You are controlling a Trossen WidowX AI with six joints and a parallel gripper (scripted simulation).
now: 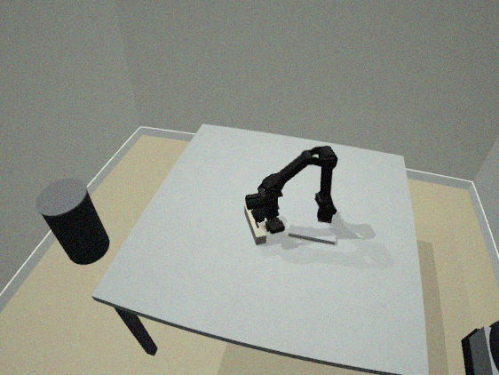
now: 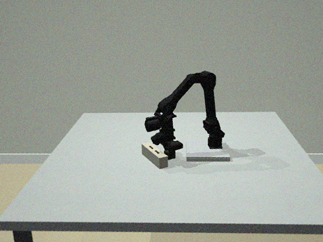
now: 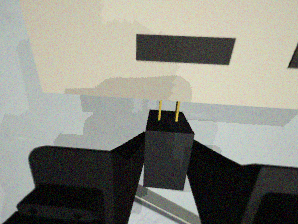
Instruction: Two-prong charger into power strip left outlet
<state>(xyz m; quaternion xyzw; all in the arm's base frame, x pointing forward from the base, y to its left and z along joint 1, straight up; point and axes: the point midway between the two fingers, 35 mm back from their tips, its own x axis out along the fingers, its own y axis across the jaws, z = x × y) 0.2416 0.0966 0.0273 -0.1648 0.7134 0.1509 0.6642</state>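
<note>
Right now my gripper tip is 10 mm to the right of the two-prong charger, 10 mm below it and 10 mm short of it.
</note>
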